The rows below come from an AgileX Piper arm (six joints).
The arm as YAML. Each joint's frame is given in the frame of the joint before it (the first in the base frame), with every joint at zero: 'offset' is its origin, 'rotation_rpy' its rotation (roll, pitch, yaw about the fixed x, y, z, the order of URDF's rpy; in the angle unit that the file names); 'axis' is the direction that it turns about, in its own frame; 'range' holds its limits. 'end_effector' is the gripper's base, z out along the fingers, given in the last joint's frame.
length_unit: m
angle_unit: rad
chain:
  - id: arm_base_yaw
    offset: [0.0, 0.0, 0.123]
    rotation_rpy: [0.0, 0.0, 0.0]
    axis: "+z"
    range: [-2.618, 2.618]
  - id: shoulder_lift
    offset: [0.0, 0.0, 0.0]
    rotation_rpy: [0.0, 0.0, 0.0]
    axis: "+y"
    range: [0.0, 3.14]
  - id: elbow
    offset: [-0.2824, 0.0, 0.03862]
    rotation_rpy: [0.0, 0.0, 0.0]
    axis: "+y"
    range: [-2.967, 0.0]
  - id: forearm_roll
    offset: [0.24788, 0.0, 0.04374]
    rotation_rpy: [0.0, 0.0, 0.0]
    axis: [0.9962, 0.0, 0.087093]
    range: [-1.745, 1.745]
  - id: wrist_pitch
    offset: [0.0, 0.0, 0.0]
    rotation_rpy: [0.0, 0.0, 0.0]
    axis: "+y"
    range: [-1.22, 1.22]
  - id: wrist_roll
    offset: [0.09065, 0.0, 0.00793]
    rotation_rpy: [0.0, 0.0, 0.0]
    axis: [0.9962, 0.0, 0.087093]
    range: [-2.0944, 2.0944]
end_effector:
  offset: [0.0, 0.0, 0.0]
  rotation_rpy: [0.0, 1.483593, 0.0]
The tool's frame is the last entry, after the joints.
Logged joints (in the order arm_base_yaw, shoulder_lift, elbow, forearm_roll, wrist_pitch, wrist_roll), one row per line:
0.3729, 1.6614, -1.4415, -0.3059, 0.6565, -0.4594
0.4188, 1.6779, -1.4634, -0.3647, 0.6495, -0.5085
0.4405, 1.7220, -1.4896, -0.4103, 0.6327, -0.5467
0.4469, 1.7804, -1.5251, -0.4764, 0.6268, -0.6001
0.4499, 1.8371, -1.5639, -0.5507, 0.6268, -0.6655
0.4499, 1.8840, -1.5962, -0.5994, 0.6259, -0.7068
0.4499, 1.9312, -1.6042, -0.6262, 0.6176, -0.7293
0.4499, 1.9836, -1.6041, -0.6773, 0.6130, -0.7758
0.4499, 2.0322, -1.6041, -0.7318, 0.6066, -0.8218
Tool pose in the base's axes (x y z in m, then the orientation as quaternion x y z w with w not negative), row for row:
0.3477, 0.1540, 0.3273, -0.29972, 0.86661, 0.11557, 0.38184
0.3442, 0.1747, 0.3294, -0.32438, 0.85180, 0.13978, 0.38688
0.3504, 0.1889, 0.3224, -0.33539, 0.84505, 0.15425, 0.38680
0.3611, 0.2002, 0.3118, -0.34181, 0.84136, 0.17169, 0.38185
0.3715, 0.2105, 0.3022, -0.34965, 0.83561, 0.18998, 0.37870
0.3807, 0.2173, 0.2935, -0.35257, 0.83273, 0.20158, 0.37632
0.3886, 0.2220, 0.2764, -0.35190, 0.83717, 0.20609, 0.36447
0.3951, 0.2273, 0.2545, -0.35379, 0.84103, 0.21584, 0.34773
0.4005, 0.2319, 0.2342, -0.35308, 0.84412, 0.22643, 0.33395
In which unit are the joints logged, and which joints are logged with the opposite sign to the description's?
The joints are logged in radians. Opposite sign: forearm_roll.
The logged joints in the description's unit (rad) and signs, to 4 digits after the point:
0.3729, 1.6614, -1.4415, 0.3059, 0.6565, -0.4594
0.4188, 1.6779, -1.4634, 0.3647, 0.6495, -0.5085
0.4405, 1.7220, -1.4896, 0.4103, 0.6327, -0.5467
0.4469, 1.7804, -1.5251, 0.4764, 0.6268, -0.6001
0.4499, 1.8371, -1.5639, 0.5507, 0.6268, -0.6655
0.4499, 1.8840, -1.5962, 0.5994, 0.6259, -0.7068
0.4499, 1.9312, -1.6042, 0.6262, 0.6176, -0.7293
0.4499, 1.9836, -1.6041, 0.6773, 0.6130, -0.7758
0.4499, 2.0322, -1.6041, 0.7318, 0.6066, -0.8218

